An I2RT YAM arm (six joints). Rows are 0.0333 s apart.
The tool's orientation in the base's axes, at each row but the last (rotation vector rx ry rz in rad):
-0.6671 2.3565 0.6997
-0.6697 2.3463 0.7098
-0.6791 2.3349 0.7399
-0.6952 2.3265 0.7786
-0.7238 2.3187 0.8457
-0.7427 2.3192 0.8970
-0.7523 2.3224 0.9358
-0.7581 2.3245 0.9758
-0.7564 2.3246 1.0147
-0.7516 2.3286 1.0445
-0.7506 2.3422 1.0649
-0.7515 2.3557 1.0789
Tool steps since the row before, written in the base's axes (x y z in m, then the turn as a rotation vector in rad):
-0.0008 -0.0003 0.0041 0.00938 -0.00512 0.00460
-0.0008 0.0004 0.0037 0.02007 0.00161 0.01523
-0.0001 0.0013 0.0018 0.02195 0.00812 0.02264
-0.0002 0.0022 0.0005 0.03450 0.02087 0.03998
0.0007 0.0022 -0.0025 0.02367 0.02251 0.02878
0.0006 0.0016 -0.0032 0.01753 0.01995 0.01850
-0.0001 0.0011 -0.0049 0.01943 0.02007 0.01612
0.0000 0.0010 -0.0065 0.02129 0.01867 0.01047
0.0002 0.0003 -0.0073 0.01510 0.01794 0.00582
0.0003 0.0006 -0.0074 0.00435 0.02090 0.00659
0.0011 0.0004 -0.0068 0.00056 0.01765 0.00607
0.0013 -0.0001 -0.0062 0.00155 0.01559 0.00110
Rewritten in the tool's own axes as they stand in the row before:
-0.0020 0.0016 -0.0033 -0.00810 -0.00791 -0.00268
-0.0020 0.0020 -0.0026 -0.02447 -0.00600 -0.00163
-0.0015 0.0016 -0.0004 -0.03252 0.00000 -0.00173
-0.0008 0.0018 0.0011 -0.05632 0.00719 -0.00025
0.0005 0.0000 0.0034 -0.04191 0.01083 0.00467
0.0012 -0.0007 0.0033 -0.03018 0.00888 0.00761
0.0029 -0.0015 0.0039 -0.03004 0.00664 0.00967
0.0038 -0.0025 0.0048 -0.02740 0.00193 0.01252
0.0043 -0.0036 0.0047 -0.01980 0.00325 0.01346
0.0042 -0.0037 0.0049 -0.01320 0.01227 0.01321
0.0031 -0.0041 0.0046 -0.00913 0.01262 0.01030
0.0027 -0.0043 0.0038 -0.00636 0.00816 0.01182

